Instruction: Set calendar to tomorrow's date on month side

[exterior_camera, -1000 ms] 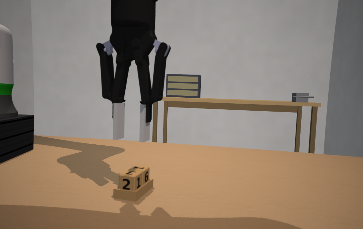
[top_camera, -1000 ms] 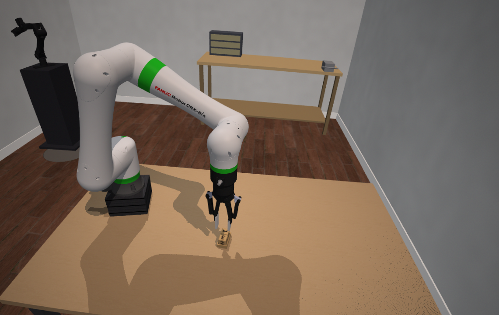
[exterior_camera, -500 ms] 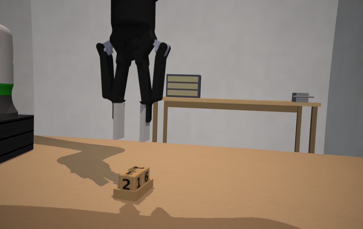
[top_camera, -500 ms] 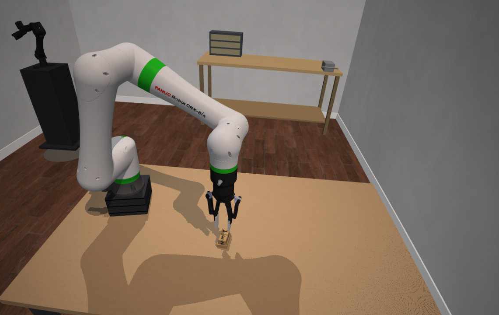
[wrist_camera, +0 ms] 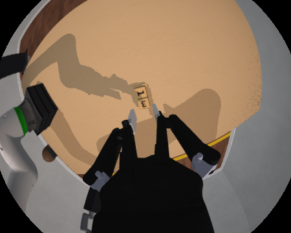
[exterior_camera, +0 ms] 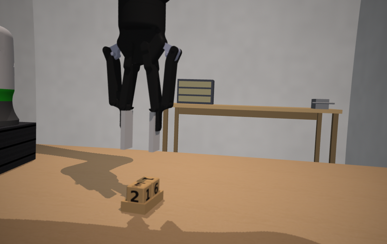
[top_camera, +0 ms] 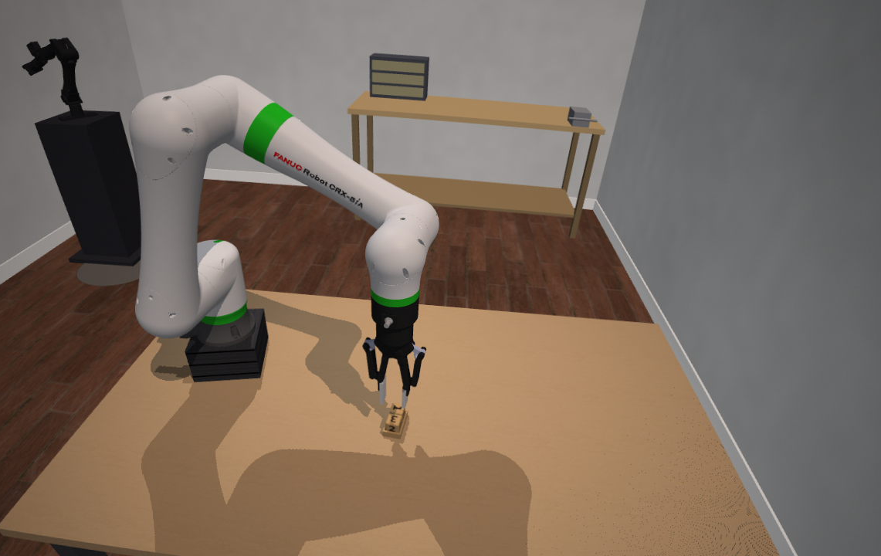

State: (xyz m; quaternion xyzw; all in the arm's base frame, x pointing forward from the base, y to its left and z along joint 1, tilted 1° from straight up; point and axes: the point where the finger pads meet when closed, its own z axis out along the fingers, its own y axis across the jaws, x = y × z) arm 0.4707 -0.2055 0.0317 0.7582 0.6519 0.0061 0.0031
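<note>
The wooden tray lies 2 cm to the left of my hand and 12 cm below it.
</note>
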